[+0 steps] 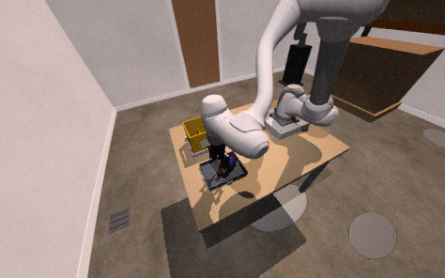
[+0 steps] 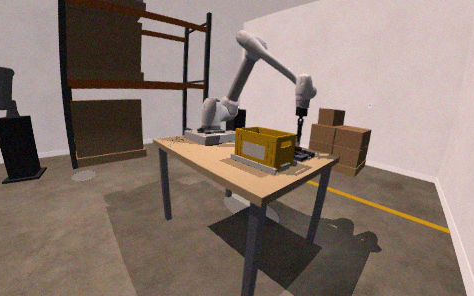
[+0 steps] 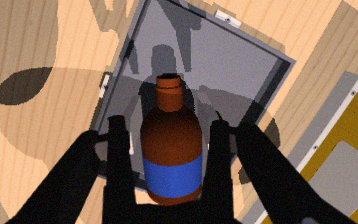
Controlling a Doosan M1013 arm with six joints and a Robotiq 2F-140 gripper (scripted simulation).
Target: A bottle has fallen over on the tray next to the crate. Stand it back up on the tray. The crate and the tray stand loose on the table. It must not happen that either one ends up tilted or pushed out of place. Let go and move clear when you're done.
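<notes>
Now: hand 5 cm above the brown bottle, 4 cm past it and 3 cm to the left of it. The rest, counted from my hand: yellow crate: 32 cm to the right, 1 cm below; dark grey tray: 8 cm below, 3 cm to the right, 2 cm behind.
</notes>
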